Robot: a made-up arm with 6 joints.
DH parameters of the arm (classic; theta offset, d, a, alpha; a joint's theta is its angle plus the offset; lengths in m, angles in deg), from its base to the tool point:
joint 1: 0 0.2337 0 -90
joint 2: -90 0 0.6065 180
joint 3: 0 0 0 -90
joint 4: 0 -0.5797 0 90
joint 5: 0 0.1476 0 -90
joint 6: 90 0 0 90
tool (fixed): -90 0 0 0
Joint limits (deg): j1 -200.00..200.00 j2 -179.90..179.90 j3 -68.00..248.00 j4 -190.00..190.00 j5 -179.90..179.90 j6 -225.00..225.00
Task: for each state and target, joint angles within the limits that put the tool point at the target. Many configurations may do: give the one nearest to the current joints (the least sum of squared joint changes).
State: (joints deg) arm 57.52 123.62 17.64 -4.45 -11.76 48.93
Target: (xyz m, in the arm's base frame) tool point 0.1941 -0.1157 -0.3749
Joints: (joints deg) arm 9.45 108.39 -23.48 -8.44 -11.76 48.93
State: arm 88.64 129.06 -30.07 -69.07 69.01 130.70
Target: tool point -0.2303 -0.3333 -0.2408
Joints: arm 52.23 162.31 -13.51 -81.38 69.01 130.70
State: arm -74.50 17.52 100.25 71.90 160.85 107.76
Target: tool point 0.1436 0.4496 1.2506
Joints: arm -109.81 -3.58 118.73 83.27 160.85 107.76
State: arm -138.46 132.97 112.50 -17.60 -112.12 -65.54
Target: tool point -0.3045 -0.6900 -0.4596
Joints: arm -102.63 163.66 154.55 -7.71 -112.12 -65.54
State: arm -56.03 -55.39 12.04 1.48 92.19 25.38
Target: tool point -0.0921 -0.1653 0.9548
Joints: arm -68.01 -40.98 -13.03 -3.74 92.19 25.38
